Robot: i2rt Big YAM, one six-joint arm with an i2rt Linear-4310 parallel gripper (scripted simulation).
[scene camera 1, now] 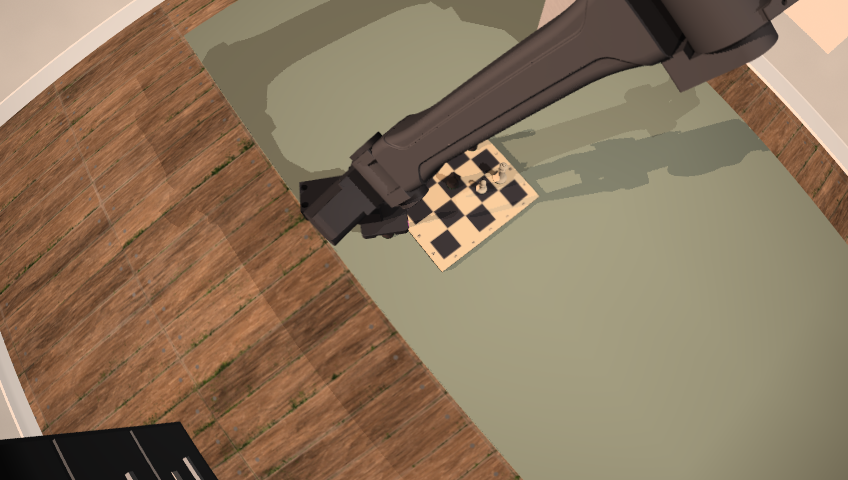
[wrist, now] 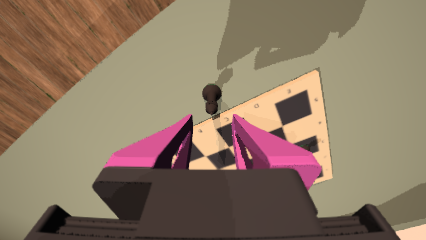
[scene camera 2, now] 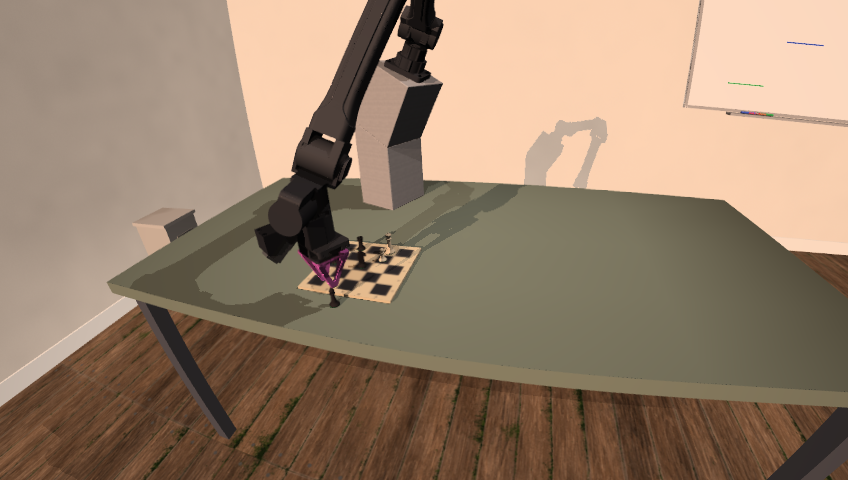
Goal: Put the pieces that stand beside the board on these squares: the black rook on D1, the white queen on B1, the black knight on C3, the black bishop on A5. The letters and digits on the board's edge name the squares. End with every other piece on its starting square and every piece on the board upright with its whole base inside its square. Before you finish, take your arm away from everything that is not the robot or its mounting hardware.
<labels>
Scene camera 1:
my gripper: 386, 222
chessboard: 448, 223
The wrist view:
my gripper: 212, 120
chessboard: 294, 111
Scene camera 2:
my gripper: 329, 283
chessboard: 379, 281
</labels>
